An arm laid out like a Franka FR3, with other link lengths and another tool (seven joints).
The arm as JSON. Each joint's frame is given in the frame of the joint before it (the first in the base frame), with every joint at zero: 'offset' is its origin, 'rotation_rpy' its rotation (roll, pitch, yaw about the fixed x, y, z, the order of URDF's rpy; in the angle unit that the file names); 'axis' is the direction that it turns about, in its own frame. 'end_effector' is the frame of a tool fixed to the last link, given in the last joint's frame.
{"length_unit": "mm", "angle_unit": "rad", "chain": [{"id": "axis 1", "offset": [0.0, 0.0, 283.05], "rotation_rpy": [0.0, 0.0, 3.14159], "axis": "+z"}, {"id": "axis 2", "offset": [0.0, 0.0, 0.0], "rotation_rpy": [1.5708, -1.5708, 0.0], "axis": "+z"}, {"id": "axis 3", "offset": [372.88, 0.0, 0.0], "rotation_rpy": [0.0, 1.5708, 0.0], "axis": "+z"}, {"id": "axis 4", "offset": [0.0, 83.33, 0.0], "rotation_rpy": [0.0, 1.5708, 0.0], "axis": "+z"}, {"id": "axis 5", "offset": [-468.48, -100.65, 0.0], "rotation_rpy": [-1.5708, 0.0, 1.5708], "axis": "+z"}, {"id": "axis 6", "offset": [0.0, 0.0, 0.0], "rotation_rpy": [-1.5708, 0.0, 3.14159], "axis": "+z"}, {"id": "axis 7", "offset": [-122.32, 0.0, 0.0], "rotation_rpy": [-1.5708, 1.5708, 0.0], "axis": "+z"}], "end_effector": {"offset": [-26.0, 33.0, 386.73], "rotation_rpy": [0.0, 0.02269, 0.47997]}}
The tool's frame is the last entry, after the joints.
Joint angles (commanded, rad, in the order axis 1, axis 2, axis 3, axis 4, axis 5, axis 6, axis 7), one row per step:
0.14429 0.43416 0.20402 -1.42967 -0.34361 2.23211 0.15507
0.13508 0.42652 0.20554 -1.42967 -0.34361 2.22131 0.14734
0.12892 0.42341 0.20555 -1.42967 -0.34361 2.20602 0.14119
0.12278 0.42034 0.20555 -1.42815 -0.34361 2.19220 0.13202
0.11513 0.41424 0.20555 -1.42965 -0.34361 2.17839 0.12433
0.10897 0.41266 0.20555 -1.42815 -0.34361 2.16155 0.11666
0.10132 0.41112 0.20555 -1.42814 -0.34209 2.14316 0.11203
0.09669 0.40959 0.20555 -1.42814 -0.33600 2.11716 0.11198
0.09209 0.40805 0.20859 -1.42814 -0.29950 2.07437 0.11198
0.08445 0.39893 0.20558 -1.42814 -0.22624 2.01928 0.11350
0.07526 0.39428 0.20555 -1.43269 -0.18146 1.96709 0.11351
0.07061 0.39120 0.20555 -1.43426 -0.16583 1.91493 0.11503
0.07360 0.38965 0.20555 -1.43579 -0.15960 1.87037 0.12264
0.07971 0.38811 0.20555 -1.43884 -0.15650 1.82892 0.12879
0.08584 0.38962 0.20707 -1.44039 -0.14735 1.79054 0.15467
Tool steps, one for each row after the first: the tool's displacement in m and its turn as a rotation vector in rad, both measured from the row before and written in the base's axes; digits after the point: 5 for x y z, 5 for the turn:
-0.00072 -0.00932 0.00477 -0.00585 0.00254 -0.00345
-0.00245 -0.00858 -0.00101 -0.00810 0.01090 -0.00429
-0.00165 -0.00810 0.00054 -0.00817 0.00851 -0.00129
-0.00240 -0.00969 0.00126 -0.00798 0.00835 -0.00389
-0.00273 -0.00867 -0.00168 -0.00857 0.01280 -0.00340
-0.00370 -0.01019 -0.00331 -0.00684 0.01592 -0.00831
-0.00704 -0.00776 -0.00553 -0.00352 0.02373 -0.01248
-0.01564 -0.00074 -0.01184 0.02004 0.04816 -0.02066
-0.02208 -0.00016 -0.00969 0.04941 0.06272 -0.03966
-0.02136 -0.00362 -0.01293 0.02444 0.06134 -0.02603
-0.01909 -0.00640 -0.00947 -0.00106 0.05214 -0.01455
-0.01744 -0.00147 -0.00800 -0.00699 0.04360 -0.00954
-0.01739 0.00051 -0.00756 -0.00993 0.04127 -0.00368
-0.01753 0.00324 -0.00824 -0.00295 0.04025 -0.02308

